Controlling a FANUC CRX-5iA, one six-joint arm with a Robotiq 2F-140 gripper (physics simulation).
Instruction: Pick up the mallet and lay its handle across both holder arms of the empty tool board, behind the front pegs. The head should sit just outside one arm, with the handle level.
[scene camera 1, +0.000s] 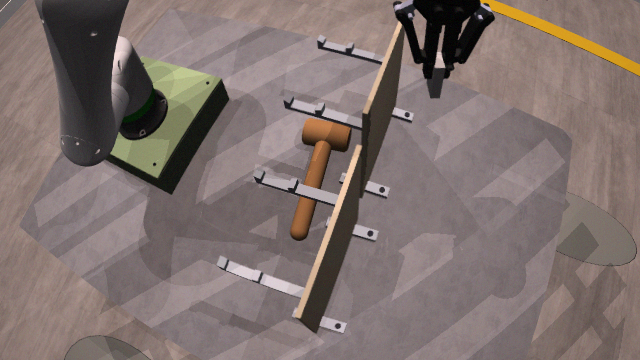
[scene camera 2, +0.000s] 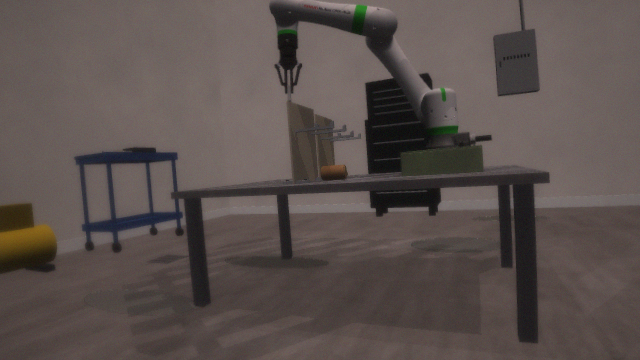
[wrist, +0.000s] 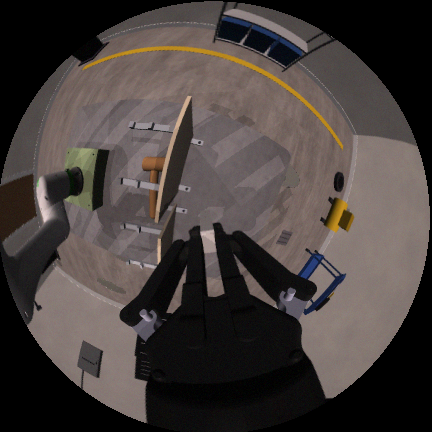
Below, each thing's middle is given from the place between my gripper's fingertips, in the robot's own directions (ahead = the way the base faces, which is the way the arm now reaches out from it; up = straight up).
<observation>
The wooden mallet (scene camera 1: 324, 135) is 340 mm below my hand, 210 mm behind it and 60 mm to the right of it.
</observation>
